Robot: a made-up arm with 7 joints. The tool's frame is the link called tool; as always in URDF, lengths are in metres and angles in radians. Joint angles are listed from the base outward. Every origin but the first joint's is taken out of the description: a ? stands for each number. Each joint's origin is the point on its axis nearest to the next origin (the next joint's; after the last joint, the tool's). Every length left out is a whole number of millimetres.
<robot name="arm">
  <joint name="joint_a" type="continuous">
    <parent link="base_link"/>
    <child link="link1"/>
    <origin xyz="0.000 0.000 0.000" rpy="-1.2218 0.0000 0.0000"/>
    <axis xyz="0 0 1"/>
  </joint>
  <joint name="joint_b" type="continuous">
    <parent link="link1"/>
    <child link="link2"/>
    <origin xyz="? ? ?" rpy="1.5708 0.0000 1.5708"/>
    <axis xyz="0 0 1"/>
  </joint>
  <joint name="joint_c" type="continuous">
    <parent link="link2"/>
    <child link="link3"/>
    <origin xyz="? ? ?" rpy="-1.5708 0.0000 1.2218"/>
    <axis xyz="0 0 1"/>
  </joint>
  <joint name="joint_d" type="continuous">
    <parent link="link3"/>
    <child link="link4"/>
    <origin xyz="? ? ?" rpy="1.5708 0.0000 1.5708"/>
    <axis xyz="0 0 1"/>
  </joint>
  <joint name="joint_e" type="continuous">
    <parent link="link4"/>
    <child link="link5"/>
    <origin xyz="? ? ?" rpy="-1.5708 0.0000 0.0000"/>
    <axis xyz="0 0 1"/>
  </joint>
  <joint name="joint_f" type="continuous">
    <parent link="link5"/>
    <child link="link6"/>
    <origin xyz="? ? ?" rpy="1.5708 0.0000 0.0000"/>
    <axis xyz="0 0 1"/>
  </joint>
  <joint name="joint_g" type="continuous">
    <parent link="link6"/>
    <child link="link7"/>
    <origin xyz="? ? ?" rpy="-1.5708 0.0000 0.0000"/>
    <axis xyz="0 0 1"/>
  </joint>
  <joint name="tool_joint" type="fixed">
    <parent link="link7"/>
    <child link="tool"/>
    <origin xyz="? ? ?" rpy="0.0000 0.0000 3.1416"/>
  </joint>
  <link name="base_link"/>
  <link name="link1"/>
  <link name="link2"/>
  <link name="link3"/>
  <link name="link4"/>
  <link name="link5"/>
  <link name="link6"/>
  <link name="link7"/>
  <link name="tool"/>
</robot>
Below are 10 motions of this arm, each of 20 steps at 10 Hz.
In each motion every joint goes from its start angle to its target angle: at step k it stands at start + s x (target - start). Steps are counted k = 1, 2, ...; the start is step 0. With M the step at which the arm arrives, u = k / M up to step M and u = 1 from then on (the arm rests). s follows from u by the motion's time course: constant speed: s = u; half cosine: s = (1 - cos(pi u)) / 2; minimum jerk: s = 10 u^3 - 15 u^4 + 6 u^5.
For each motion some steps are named. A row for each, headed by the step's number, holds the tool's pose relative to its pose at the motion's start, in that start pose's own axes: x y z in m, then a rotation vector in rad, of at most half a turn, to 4 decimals.
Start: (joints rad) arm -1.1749 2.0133 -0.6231 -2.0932 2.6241 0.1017 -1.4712
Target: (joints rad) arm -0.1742 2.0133 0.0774 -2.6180 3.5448 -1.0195 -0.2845
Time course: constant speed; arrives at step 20
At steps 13, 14, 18, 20:
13: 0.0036 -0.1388 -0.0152 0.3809 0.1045 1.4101
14: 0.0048 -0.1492 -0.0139 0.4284 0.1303 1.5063
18: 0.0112 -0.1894 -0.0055 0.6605 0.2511 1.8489
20: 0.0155 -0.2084 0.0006 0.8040 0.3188 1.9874

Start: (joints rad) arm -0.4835 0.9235 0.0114 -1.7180 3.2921 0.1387 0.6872
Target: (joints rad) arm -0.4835 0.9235 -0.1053 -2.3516 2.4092 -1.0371 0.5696
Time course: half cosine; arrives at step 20
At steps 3, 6, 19, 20:
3: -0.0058 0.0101 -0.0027 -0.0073 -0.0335 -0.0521
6: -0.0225 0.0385 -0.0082 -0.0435 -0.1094 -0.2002
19: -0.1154 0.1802 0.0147 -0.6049 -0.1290 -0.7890
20: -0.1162 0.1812 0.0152 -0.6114 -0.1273 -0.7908

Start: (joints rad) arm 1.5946 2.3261 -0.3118 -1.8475 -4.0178 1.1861 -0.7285
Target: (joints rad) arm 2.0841 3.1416 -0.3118 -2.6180 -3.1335 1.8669 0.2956
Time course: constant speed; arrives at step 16
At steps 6, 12, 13, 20:
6: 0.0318 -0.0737 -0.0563 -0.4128 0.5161 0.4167
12: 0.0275 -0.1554 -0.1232 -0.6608 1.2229 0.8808
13: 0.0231 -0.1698 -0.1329 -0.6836 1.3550 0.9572
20: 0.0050 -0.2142 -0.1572 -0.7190 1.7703 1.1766

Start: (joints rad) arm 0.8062 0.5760 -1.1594 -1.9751 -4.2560 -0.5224 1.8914
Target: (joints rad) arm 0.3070 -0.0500 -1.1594 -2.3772 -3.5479 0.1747 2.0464
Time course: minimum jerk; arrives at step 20
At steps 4, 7, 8, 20:
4: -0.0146 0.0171 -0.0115 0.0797 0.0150 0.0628
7: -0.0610 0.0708 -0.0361 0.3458 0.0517 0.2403
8: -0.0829 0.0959 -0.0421 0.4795 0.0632 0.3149
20: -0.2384 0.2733 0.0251 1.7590 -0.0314 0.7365

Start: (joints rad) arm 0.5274 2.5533 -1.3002 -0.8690 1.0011 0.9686 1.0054
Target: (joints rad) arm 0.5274 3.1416 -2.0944 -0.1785 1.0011 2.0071 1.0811
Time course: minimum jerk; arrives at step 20
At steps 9, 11, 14, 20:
9: 0.0475 0.2426 -0.0366 0.9299 0.1307 0.2393
11: 0.0593 0.3585 -0.0118 1.3382 0.1864 0.4063
14: 0.0624 0.4976 0.0574 1.8470 0.2504 0.6783
20: 0.0569 0.5759 0.1227 2.1659 0.2833 0.8957

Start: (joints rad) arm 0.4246 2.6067 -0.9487 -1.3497 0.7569 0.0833 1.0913
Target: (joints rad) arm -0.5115 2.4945 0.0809 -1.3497 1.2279 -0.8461 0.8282
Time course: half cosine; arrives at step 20
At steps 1, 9, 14, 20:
1: 0.0025 0.0001 0.0006 -0.0066 -0.0119 0.0076
9: 0.1467 0.0561 0.1116 -0.3523 -0.9458 0.3908
14: 0.1664 0.1606 0.2961 -0.4325 -1.9471 0.5076
20: 0.1112 0.2144 0.4066 -0.3491 -2.5359 0.4642

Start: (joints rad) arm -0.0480 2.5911 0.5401 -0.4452 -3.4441 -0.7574 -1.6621
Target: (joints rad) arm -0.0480 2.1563 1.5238 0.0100 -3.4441 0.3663 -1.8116
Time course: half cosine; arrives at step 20
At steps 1, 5, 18, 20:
1: -0.0012 0.0013 -0.0008 -0.0032 0.0047 0.0033
5: -0.0332 0.0308 -0.0182 -0.0739 0.1052 0.0841
18: -0.3150 0.1992 0.0104 -0.3245 0.3875 0.7573
20: -0.3238 0.2028 0.0153 -0.3255 0.3861 0.7801

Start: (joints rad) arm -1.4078 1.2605 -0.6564 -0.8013 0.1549 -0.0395 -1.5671
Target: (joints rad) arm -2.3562 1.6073 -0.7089 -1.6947 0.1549 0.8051 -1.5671
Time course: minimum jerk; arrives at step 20
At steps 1, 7, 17, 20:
1: -0.0005 0.0006 -0.0001 0.0005 0.0009 0.0000
7: -0.1100 0.1199 0.0001 0.0950 0.1788 0.0022
17: -0.3449 0.3684 0.2758 0.3023 0.7719 0.0502
20: -0.3477 0.3723 0.2898 0.3071 0.7941 0.0539

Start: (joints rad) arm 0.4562 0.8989 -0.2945 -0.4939 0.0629 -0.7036 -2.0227
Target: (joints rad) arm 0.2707 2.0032 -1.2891 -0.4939 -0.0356 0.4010 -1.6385
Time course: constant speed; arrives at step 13
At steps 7, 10, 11, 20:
7: -0.2807 -0.1051 0.0993 -0.7529 -0.2965 -0.5785
10: -0.4030 -0.1145 0.1827 -1.1832 -0.2676 -0.8146
11: -0.4422 -0.1115 0.2159 -1.3327 -0.2379 -0.8910
20: -0.5161 -0.0955 0.2896 -1.6347 -0.1513 -1.0415

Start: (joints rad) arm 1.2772 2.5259 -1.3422 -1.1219 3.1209 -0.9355 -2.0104
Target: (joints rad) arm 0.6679 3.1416 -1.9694 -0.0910 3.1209 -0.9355 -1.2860
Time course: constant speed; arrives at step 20
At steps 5, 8, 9, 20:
5: -0.1213 0.1312 -0.0701 0.3697 0.2196 0.1371
8: -0.2094 0.2120 -0.0779 0.5985 0.3340 0.1965
9: -0.2400 0.2382 -0.0744 0.6753 0.3689 0.2109
20: -0.5402 0.4584 0.1436 1.4775 0.6098 0.1197

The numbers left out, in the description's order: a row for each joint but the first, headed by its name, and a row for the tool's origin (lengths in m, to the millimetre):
joint_b: 0.000 0.000 0.000
joint_c: 0.299 -0.109 0.000
joint_d: 0.000 -0.036 0.000
joint_e: 0.041 -0.338 0.000
joint_f: 0.000 0.000 0.000
joint_g: 0.000 0.000 0.000
tool: 0.000 0.000 0.000

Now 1 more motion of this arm.
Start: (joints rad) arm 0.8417 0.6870 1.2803 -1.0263 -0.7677 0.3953 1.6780
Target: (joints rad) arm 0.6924 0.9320 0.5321 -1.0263 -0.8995 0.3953 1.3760
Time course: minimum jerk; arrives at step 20
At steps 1, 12, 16, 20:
1: -0.0001 -0.0003 0.0000 -0.0007 0.0002 -0.0009
12: -0.0690 -0.1582 0.0493 -0.4245 -0.0057 -0.5649
16: -0.0933 -0.1994 0.0763 -0.5775 -0.0583 -0.7848
20: -0.0985 -0.2070 0.0824 -0.6105 -0.0735 -0.8341

